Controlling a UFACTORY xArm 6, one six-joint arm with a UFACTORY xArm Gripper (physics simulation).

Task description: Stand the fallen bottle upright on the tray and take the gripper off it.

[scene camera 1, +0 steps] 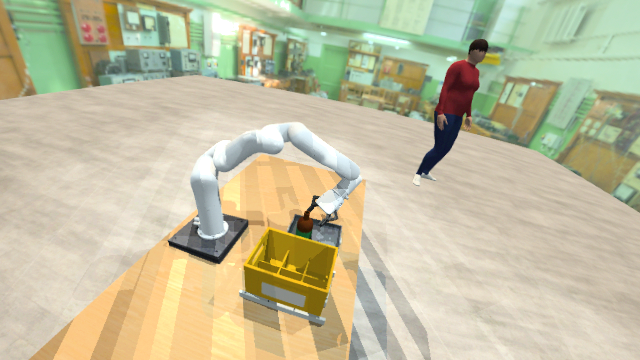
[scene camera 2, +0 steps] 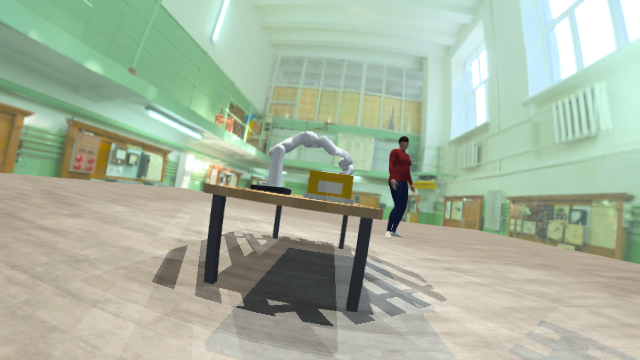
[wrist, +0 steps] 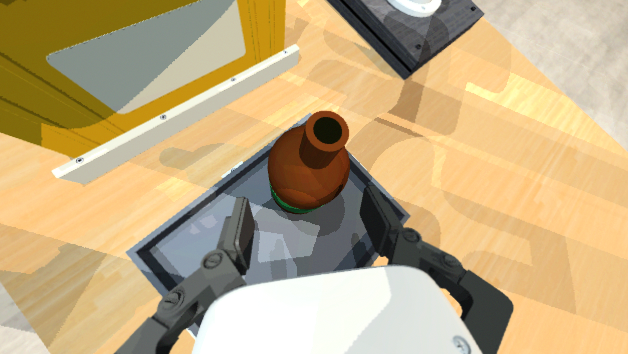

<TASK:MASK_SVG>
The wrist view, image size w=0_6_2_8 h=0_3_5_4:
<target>gripper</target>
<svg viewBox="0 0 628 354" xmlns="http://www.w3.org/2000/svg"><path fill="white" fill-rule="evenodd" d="M514 305L510 298L471 270L464 269L461 262L455 256L422 241L420 233L415 229L403 227L387 201L384 201L375 185L369 185L364 188L360 217L376 253L379 253L380 257L388 259L387 265L332 271L247 285L242 276L246 275L246 270L249 270L255 222L248 198L237 197L232 215L227 216L224 220L216 250L208 252L201 260L201 267L160 300L157 311L151 317L148 317L114 354L170 354L171 349L178 341L178 337L183 330L193 325L205 312L206 314L200 325L191 354L497 354L512 317ZM441 289L447 290L450 293L449 295L459 303L462 310L460 317Z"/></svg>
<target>brown bottle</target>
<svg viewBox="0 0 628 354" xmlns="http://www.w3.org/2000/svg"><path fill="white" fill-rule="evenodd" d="M335 112L328 110L315 112L308 118L306 125L291 128L283 133L270 150L267 170L271 194L275 203L288 213L306 214L334 200L346 186L350 174L350 158L345 147L349 139L349 127L346 121Z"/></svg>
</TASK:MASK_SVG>
